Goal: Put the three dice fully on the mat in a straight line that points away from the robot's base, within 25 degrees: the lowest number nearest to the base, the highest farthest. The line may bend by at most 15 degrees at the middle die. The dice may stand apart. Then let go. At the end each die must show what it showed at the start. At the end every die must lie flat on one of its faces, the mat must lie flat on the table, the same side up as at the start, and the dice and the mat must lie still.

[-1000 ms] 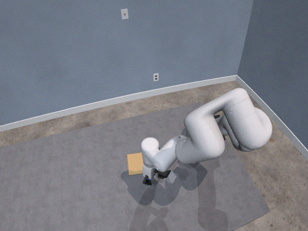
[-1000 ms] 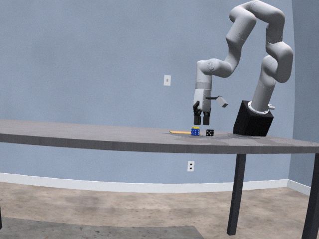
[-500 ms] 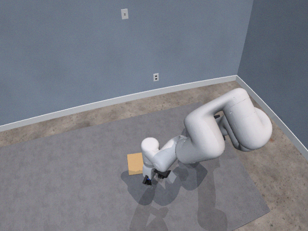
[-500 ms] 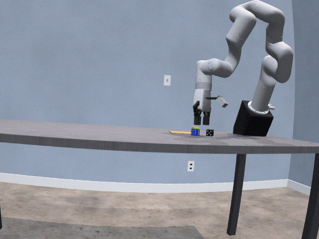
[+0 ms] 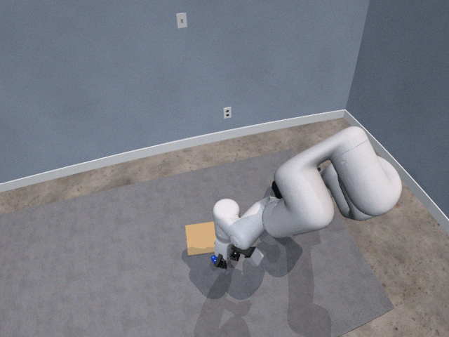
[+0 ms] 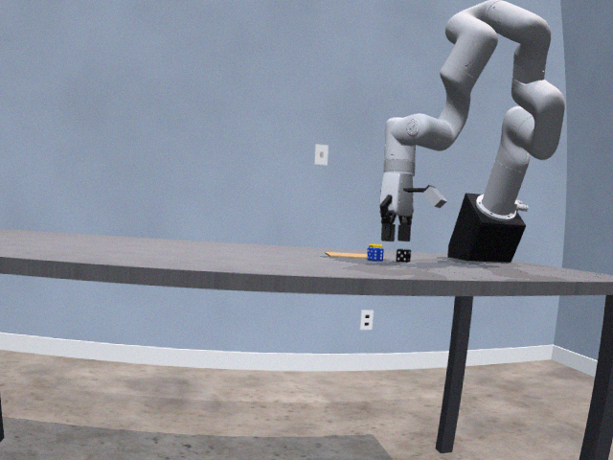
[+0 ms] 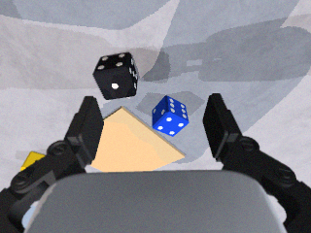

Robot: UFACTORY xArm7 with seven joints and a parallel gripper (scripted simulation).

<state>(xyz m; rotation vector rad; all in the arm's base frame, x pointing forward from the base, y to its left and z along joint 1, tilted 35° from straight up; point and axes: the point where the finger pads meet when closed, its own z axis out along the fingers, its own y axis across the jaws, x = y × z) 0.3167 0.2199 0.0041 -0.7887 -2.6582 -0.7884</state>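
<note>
The black die is 3 cm behind my hand, 2 cm to the right of it and 4 cm below it. Round my hand: tan mat 9 cm ahead, 12 cm to the right, 6 cm below; yellow die 1 cm ahead, 24 cm to the right, 4 cm below; blue die 5 cm ahead, 1 cm to the right, 4 cm below.
</note>
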